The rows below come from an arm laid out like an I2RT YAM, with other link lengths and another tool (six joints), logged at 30 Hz.
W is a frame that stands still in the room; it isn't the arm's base.
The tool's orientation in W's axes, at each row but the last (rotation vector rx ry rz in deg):
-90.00, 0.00, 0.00
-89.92, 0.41, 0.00
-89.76, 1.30, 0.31
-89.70, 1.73, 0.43
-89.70, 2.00, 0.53
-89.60, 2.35, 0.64
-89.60, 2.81, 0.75
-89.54, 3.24, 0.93
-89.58, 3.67, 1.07
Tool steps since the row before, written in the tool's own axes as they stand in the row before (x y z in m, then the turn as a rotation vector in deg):
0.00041, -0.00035, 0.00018, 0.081, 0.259, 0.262
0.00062, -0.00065, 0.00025, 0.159, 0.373, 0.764
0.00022, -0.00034, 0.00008, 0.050, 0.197, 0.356
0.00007, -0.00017, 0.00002, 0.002, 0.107, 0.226
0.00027, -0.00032, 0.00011, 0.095, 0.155, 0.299
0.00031, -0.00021, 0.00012, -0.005, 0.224, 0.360
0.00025, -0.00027, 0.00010, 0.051, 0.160, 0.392
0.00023, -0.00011, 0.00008, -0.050, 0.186, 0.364
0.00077, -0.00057, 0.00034, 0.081, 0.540, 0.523
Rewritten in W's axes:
0.00041, 0.00018, 0.00035, 0.081, 0.262, -0.259
0.00062, 0.00025, 0.00065, 0.161, 0.764, -0.373
0.00023, 0.00008, 0.00034, 0.050, 0.356, -0.196
0.00007, 0.00002, 0.00017, 0.003, 0.227, -0.106
0.00028, 0.00010, 0.00031, 0.096, 0.298, -0.156
0.00032, 0.00011, 0.00020, -0.006, 0.362, -0.221
0.00026, 0.00009, 0.00026, 0.054, 0.392, -0.159
0.00024, 0.00007, 0.00010, -0.049, 0.367, -0.181
0.00081, 0.00031, 0.00053, 0.068, 0.525, -0.540

